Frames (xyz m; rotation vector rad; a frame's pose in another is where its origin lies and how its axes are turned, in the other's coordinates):
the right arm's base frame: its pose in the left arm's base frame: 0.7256 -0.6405 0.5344 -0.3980 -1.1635 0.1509
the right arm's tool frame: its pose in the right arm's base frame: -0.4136 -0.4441 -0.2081 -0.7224 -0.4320 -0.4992
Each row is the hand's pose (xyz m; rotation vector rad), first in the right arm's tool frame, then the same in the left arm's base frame.
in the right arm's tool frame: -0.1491 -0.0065 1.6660 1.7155 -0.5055 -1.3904
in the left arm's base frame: -0.3149 -0.0102 -0.2303 1.7245 -2.2523 0.3586
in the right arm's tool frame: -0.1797 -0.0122 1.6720 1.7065 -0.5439 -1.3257
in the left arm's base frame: -0.3170 -0.0131 -0.2618 1.6498 -2.2918 0.3974
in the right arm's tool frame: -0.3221 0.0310 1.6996 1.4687 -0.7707 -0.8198
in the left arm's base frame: -0.2741 0.0190 -0.4034 0.9356 -2.5468 0.5310
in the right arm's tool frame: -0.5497 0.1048 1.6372 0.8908 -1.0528 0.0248
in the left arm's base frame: -0.1348 -0.0058 -0.6061 -0.4157 -2.6131 0.6402
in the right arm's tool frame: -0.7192 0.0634 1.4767 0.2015 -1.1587 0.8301
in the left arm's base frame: -0.0313 -0.1725 -0.7392 -1.6995 -2.1227 0.6396
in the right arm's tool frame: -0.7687 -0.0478 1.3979 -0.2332 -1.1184 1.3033
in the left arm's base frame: -0.0552 -0.3101 -0.7782 -2.3251 -1.5559 0.6096
